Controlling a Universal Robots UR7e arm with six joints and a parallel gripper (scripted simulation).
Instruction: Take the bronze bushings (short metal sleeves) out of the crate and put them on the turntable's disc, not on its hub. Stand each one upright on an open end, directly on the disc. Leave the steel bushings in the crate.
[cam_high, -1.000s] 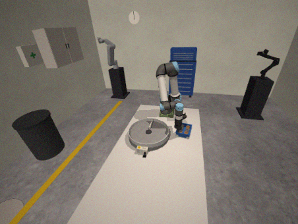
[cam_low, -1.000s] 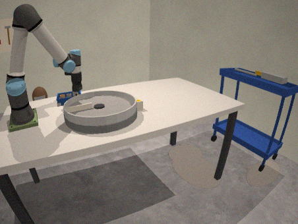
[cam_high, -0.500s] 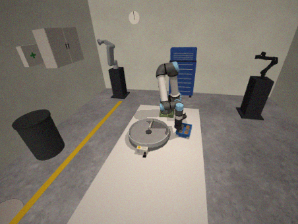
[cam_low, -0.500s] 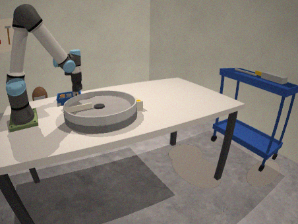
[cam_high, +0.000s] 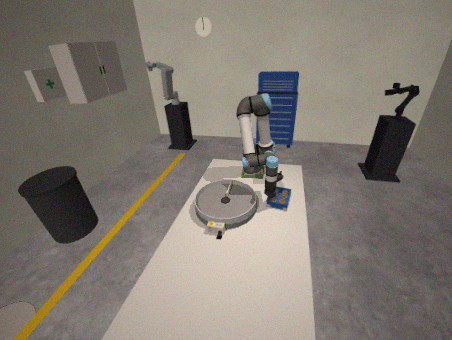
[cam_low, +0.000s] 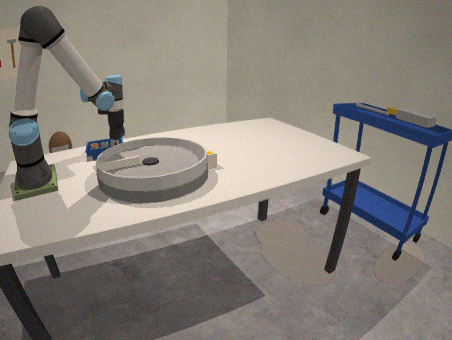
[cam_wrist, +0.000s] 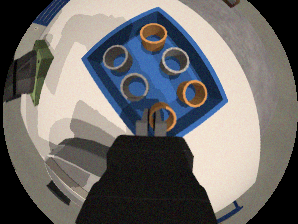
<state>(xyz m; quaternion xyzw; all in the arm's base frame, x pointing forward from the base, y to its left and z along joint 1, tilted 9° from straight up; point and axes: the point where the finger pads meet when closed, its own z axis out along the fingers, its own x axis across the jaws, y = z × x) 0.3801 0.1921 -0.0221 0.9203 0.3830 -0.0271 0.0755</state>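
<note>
The blue crate lies 40 mm behind my hand, 50 mm to the left of it and 20 mm below it. The rest, counted from my hand: grey turntable (90 mm ahead, 310 mm to the right, 10 mm above).
</note>
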